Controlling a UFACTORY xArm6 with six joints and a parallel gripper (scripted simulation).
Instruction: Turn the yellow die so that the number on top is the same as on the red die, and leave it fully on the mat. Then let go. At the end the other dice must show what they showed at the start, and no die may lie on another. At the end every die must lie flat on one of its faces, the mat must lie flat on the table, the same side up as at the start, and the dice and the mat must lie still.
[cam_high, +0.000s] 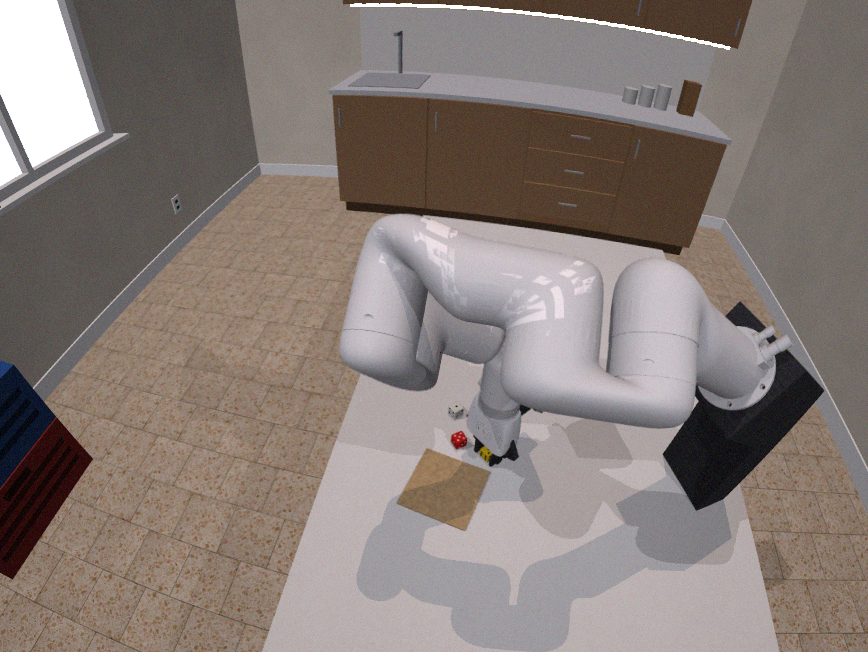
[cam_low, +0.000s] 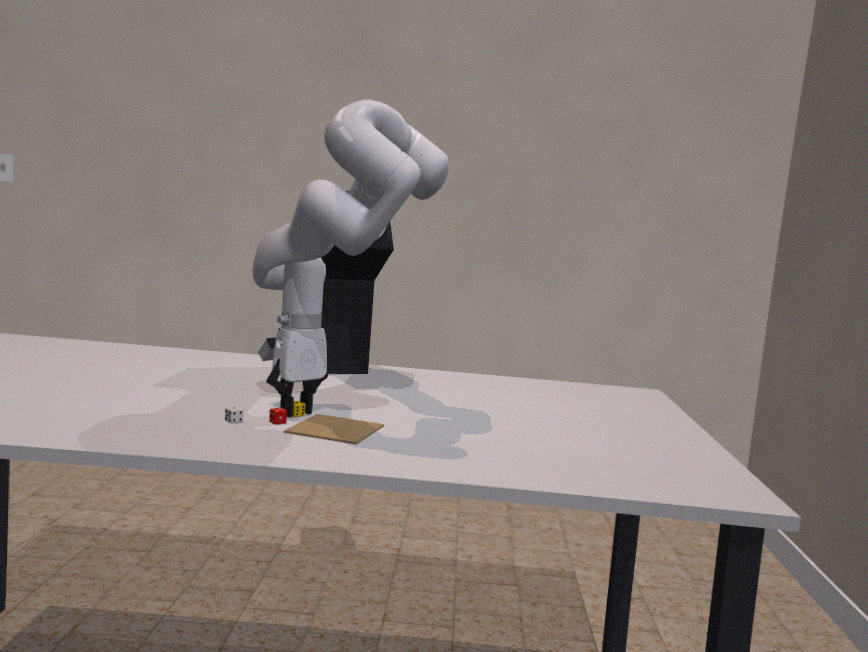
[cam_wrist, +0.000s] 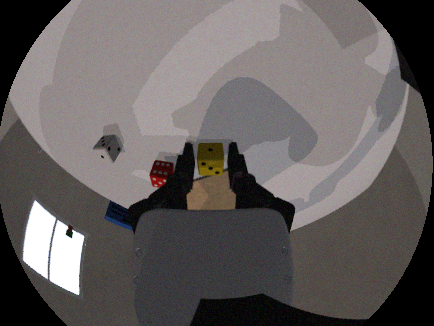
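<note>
My hand is 10 mm above the yellow die. Round my hand: red die 60 mm ahead, 20 mm to the right, 10 mm below; then mat 70 mm ahead, 90 mm to the left, 20 mm below; then white die 80 mm ahead, 100 mm to the right, 10 mm below.
</note>
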